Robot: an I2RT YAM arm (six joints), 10 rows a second.
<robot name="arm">
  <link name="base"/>
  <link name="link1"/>
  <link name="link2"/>
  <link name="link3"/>
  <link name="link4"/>
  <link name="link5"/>
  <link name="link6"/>
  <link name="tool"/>
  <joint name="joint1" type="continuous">
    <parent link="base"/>
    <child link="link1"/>
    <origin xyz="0 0 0.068"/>
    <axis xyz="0 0 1"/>
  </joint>
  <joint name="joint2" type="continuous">
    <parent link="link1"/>
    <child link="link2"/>
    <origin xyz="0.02 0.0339 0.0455"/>
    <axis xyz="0 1 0"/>
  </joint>
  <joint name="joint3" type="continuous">
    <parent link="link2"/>
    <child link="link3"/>
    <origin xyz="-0.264 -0.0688 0"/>
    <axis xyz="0 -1 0"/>
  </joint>
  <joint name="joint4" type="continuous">
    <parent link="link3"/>
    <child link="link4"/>
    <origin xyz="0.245 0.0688 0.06"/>
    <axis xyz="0 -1 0"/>
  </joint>
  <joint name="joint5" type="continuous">
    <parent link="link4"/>
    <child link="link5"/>
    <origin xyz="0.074 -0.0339 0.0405"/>
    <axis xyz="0 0 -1"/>
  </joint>
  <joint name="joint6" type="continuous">
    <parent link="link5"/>
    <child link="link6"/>
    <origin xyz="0.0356 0 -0.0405"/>
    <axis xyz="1 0 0"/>
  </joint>
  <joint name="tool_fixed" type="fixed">
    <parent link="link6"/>
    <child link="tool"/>
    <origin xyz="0 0 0" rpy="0 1.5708 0"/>
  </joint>
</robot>
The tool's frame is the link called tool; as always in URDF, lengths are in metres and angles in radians. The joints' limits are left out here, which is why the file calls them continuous.
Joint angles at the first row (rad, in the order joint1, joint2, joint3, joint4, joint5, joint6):
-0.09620 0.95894 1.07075 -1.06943 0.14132 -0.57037
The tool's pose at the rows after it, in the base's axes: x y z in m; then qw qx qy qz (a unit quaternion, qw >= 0):
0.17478 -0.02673 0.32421 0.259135 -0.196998 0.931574 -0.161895
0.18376 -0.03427 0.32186 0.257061 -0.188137 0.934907 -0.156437
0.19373 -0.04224 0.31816 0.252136 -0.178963 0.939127 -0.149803
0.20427 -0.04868 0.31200 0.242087 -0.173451 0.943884 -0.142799
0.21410 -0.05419 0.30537 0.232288 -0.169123 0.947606 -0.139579
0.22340 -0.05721 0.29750 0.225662 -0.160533 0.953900 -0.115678
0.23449 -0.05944 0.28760 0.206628 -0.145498 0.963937 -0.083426
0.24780 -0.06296 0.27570 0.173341 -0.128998 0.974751 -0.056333
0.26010 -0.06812 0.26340 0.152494 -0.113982 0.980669 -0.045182
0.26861 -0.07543 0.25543 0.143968 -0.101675 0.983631 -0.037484
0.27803 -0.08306 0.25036 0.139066 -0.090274 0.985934 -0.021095
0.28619 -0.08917 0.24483 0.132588 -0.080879 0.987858 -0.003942
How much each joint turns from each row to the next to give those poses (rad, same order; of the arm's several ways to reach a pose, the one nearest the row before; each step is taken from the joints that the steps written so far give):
-0.02949 0.03009 -0.00006 0.02605 -0.01152 -0.01297
-0.03872 0.03728 0.00749 0.02408 -0.02477 -0.01095
-0.03542 0.04409 0.00852 0.02243 -0.02227 -0.00733
-0.02235 0.04854 0.00551 0.01884 -0.01330 -0.00424
-0.01505 0.04489 0.00305 0.02106 -0.00322 -0.00313
-0.00886 0.04611 0.00386 0.00897 -0.03640 0.02163
-0.00315 0.06439 0.01574 -0.01393 -0.03649 0.04002
-0.00304 0.08396 0.02894 -0.02861 -0.01830 0.03652
-0.00750 0.06975 0.01499 0.00730 -0.00248 0.02403
-0.01873 0.04894 0.01410 0.01292 -0.00979 0.00783
-0.01989 0.05267 0.03125 -0.00035 -0.02881 0.00707
-0.01480 0.04837 0.02805 -0.00501 -0.02801 0.00710

